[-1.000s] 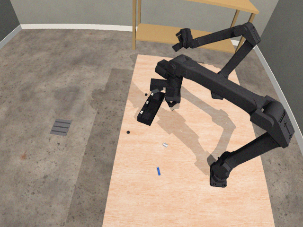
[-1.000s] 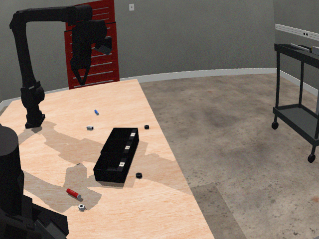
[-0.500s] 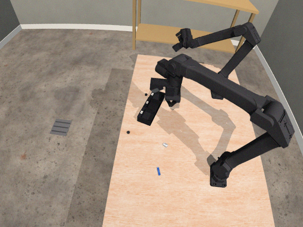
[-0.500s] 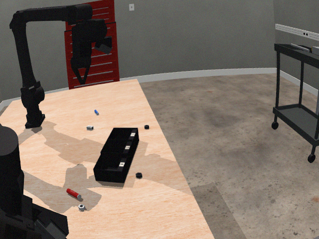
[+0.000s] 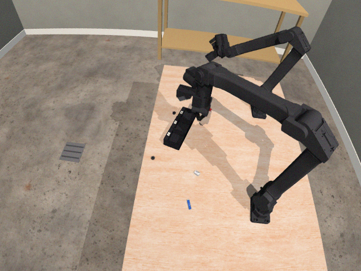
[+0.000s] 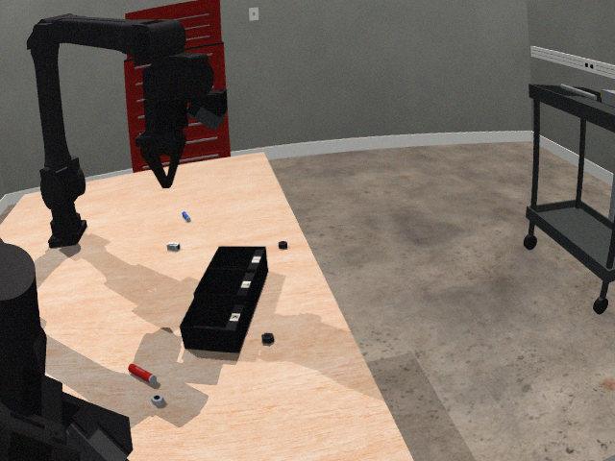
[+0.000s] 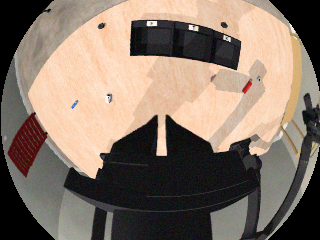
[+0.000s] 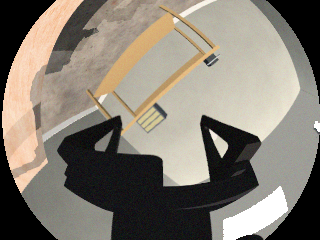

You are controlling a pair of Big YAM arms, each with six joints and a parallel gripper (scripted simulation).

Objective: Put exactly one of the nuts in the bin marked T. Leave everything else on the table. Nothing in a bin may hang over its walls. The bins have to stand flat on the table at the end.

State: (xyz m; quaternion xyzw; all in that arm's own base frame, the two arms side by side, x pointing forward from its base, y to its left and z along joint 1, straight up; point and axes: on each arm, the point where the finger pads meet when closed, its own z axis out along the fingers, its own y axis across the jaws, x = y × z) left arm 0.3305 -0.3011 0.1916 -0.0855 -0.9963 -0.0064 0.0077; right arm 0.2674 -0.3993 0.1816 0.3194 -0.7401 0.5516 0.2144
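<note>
Now: the black bin 80 mm ahead of my left hand, 70 mm to the right of it and 170 mm below it. Also, from my left hand: grey nut (10 mm behind, 320 mm to the right, 190 mm below); blue cylinder (30 mm behind, 320 mm to the left, 190 mm below); red cylinder (40 mm behind, 260 mm to the right, 180 mm below).
</note>
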